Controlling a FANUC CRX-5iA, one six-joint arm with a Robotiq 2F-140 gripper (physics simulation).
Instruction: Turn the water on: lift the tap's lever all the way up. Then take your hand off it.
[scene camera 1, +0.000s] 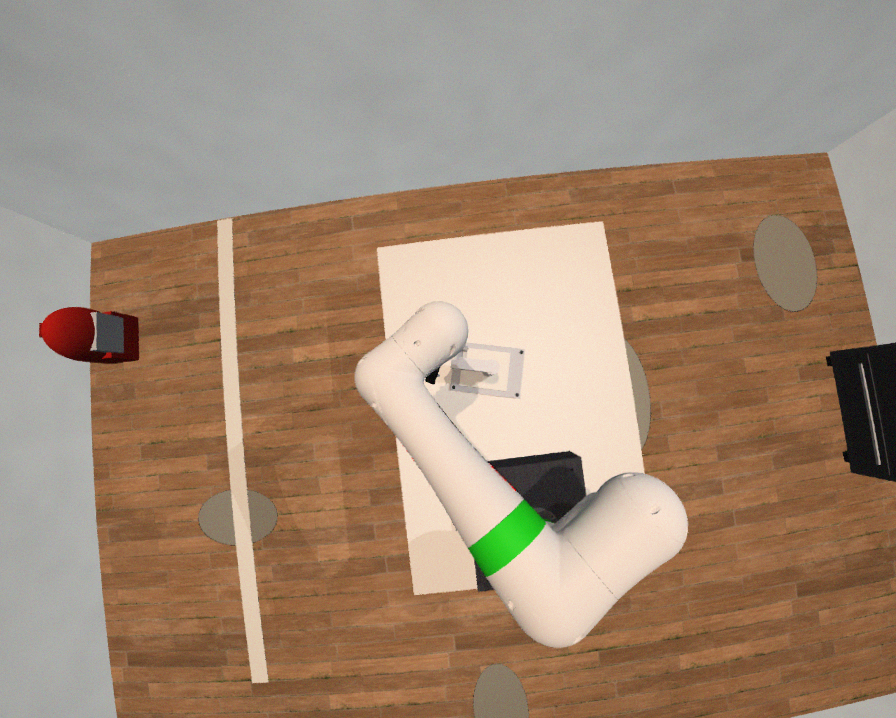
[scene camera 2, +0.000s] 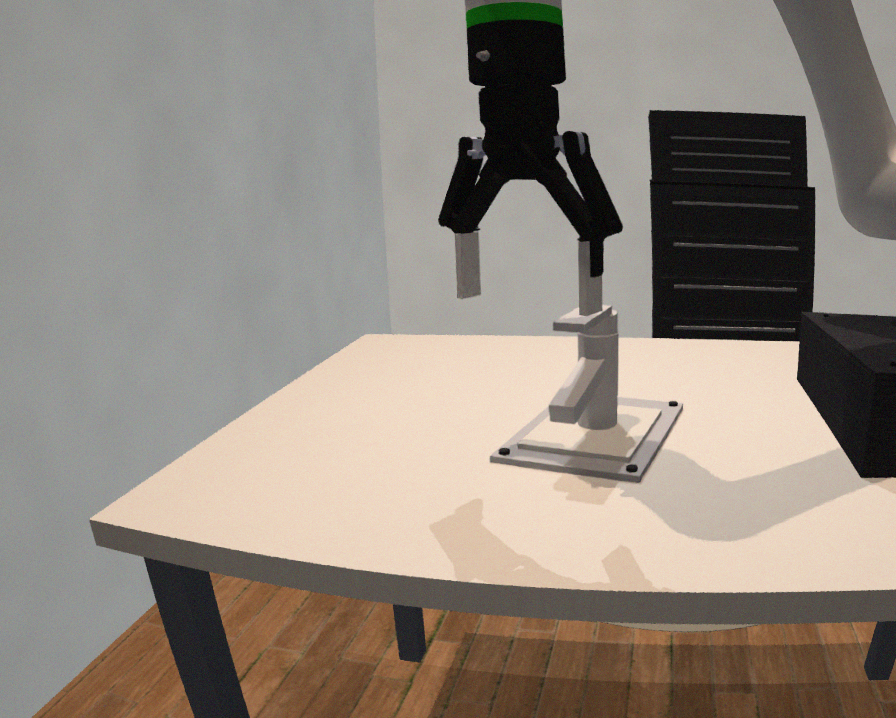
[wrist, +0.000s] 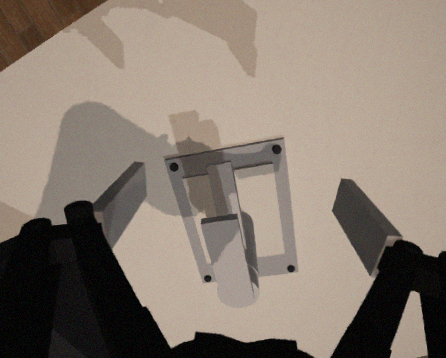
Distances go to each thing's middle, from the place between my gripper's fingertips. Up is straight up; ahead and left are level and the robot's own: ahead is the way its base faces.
Labels:
The flat lever (scene camera 2: 604, 323) is 100 mm to the right of my hand, 40 mm below it and 40 mm behind it. Round my hand: base plate (scene camera 2: 508, 454) (180 mm below, 140 mm to the right, 40 mm behind).

